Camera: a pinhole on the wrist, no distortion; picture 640 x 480 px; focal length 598.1 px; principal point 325.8 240.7 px. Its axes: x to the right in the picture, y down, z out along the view. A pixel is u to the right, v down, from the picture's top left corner.
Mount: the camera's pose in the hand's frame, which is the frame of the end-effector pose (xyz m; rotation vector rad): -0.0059 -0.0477 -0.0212 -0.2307 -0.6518 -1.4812
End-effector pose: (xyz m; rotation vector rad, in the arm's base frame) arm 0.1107 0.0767 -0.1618 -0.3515 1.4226 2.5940
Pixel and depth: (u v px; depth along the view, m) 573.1 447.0 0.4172
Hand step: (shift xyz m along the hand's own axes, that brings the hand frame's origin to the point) 0.0162 0.0409 0.4438
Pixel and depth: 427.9 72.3 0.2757
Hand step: -0.1550 0.0492 0.2083
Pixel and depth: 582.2 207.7 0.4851
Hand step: -0.1676 0.0287 0.4761
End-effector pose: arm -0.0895 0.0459 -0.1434 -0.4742 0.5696 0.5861
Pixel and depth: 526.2 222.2 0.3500
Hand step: -0.1130 0.0360 0.3222
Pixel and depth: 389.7 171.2 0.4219
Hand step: -0.1656 0.1307 0.3325
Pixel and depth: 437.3 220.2 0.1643
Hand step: -0.0557 0.0121 0.1268
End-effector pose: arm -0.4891 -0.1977 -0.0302 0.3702 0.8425 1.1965
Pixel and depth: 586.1 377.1 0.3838
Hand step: -0.0291 0.0220 0.4001
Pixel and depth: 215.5 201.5 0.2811
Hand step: -0.0951 0.1418 0.1742
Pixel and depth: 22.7 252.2 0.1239
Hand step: -0.0334 0.0706 0.0462
